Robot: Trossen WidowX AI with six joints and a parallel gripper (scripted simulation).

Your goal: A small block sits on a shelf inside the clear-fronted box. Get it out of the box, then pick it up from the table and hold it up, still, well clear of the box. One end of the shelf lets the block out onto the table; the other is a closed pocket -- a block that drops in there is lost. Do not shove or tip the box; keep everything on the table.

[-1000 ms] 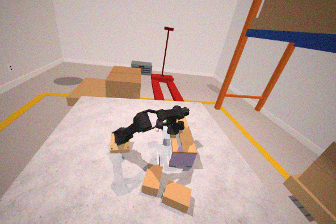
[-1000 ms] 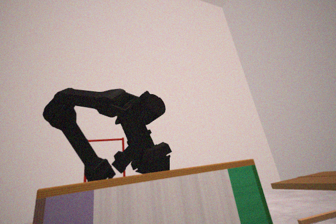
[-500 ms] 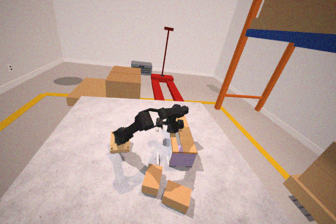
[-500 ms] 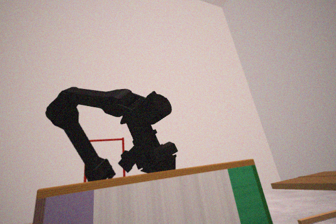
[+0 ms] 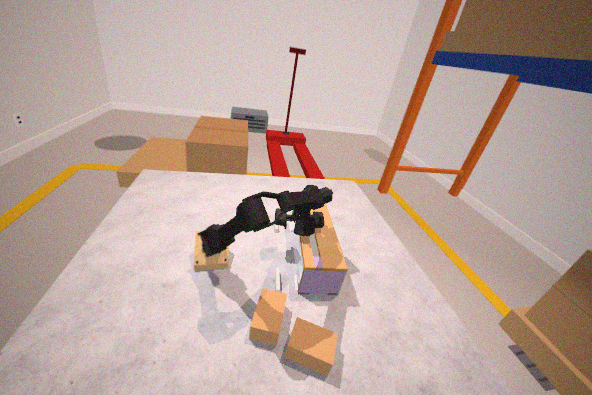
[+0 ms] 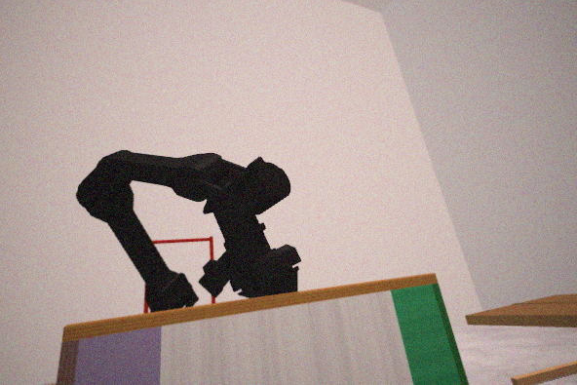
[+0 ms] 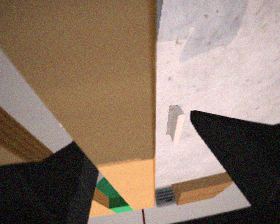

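My gripper tip is now 30 mm short of the box, 40 mm to the left of it and 20 mm above it.
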